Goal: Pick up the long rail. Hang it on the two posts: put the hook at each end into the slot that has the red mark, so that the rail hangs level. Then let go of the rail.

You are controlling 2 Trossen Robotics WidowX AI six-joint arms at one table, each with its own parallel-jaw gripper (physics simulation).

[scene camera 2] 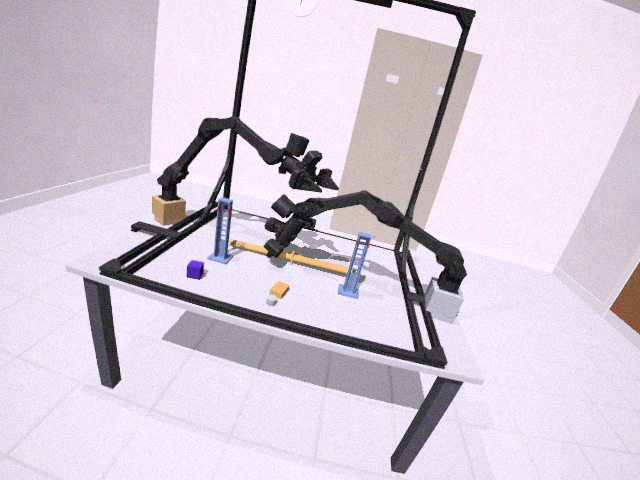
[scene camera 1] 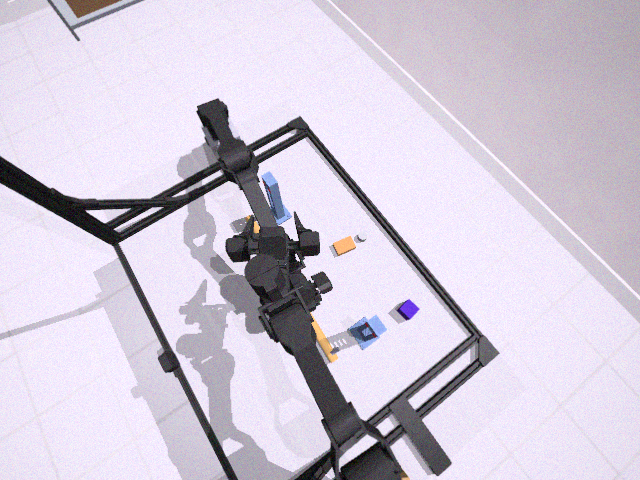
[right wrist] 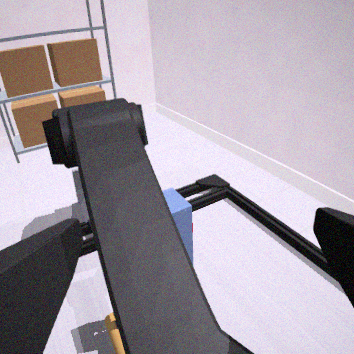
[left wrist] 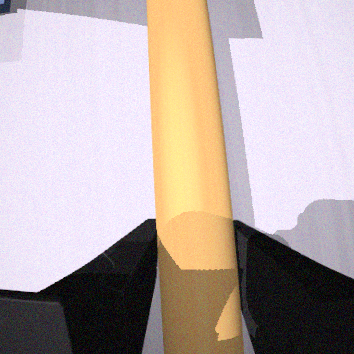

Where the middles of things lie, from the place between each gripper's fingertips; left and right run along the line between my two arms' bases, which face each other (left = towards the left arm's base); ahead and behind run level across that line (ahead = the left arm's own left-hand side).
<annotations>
I see the long orange rail (scene camera 2: 293, 257) 9 cm to the left of my left hand, 2 cm above it and 1 cm behind it.
My right gripper is now 290 mm above the long orange rail, 90 mm to the left of it and 30 mm past it.
</annotations>
